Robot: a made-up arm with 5 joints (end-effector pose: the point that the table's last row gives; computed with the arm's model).
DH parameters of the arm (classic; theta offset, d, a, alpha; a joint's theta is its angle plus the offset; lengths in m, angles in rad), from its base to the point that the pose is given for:
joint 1: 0 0.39 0.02 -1.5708
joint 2: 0 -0.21 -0.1 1.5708
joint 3: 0 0.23 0.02 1.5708
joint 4: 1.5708 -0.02 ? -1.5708
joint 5: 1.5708 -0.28 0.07 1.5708
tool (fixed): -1.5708 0.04 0 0
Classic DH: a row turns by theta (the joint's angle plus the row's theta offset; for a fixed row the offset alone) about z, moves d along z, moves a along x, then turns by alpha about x.
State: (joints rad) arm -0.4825 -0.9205 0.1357 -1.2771 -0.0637
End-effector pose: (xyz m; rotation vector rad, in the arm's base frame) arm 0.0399 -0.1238 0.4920 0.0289 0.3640 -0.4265
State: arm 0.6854 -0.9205 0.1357 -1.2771 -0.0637
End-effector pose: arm 0.1295 -0.0118 0.4920 -0.1793 0.3244 0.7284
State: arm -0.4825 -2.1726 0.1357 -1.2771 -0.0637
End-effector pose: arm -0.0901 -0.0557 0.4911 -0.2931 -0.8566 -0.4425
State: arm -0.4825 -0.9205 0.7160 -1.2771 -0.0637
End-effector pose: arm 0.0335 -0.0030 0.4108 -0.4764 0.4767 -0.1489
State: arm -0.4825 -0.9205 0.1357 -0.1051 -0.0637
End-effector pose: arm -0.1559 -0.0099 0.7567 -0.2023 -0.7868 -0.3084
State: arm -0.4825 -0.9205 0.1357 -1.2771 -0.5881
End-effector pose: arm 0.0379 -0.1537 0.5211 0.5393 0.2441 -0.5127
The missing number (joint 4, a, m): 0.1
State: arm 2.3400 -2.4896 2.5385 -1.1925 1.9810
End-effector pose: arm -0.0424 0.2641 0.2667 -1.1803 -1.8708 -2.1821
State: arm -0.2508 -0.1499 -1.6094 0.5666 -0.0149
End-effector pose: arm -0.1675 -0.3637 0.8811 -0.4109 -0.5389 -1.8383
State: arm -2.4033 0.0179 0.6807 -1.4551 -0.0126
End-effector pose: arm -0.0224 0.0060 0.3583 1.2530 1.0474 -1.3725
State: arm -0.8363 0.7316 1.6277 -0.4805 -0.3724
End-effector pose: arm 0.1240 0.0551 0.6992 0.8470 0.8623 0.7936
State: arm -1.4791 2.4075 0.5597 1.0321 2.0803
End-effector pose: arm -0.0835 -0.3408 0.0243 -0.2993 1.2750 -0.0832
